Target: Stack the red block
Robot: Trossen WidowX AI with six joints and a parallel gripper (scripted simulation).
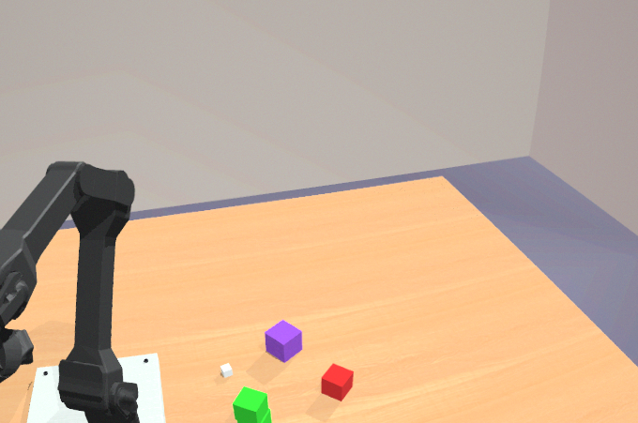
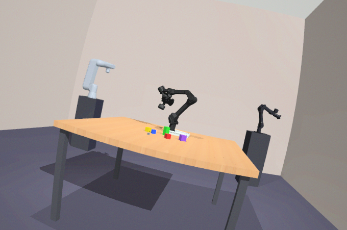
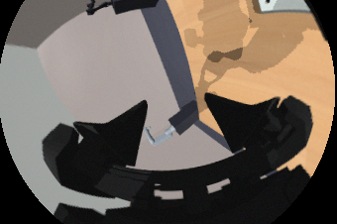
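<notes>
Right now my gripper tip is 580 mm short of the red block, 220 mm above it and 130 mm to the right of it. From my gripper tip the other things lie so: small white cube 430 mm ahead, 230 mm below, 220 mm to the left; then blue block 490 mm ahead, 230 mm below; then yellow block 450 mm ahead, 220 mm below, 50 mm to the right.
</notes>
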